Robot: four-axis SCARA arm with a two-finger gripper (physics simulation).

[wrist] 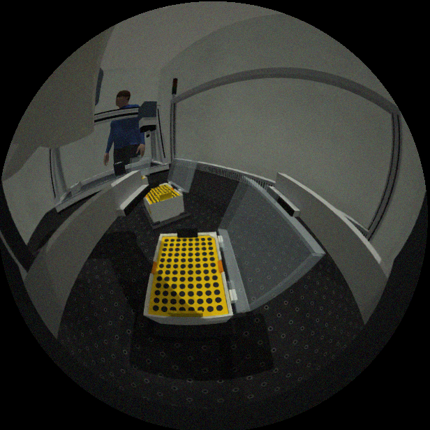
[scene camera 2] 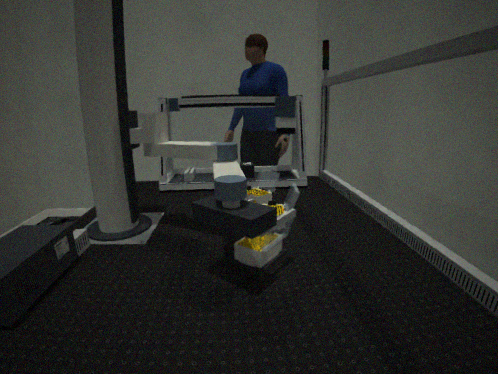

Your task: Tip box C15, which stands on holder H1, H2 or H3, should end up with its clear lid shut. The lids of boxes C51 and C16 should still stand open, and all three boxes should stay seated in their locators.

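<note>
Three white boxes with yellow racks stand in a row; no labels are readable, so I cannot tell which is C15. The nearest box sits upright below my gripper. Its clear lid stands open, leaning right. The middle box has its clear lid open too. The far box is mostly hidden by a finger in the wrist view; its lid is unclear. My gripper is partly open and holds nothing; its right finger is near the nearest lid's outer edge, contact unclear.
The arm's column stands at the left, with a dark case in front. A gantry frame stands behind the boxes, and a person in blue is behind it. A wall with a vented base rail runs along the right.
</note>
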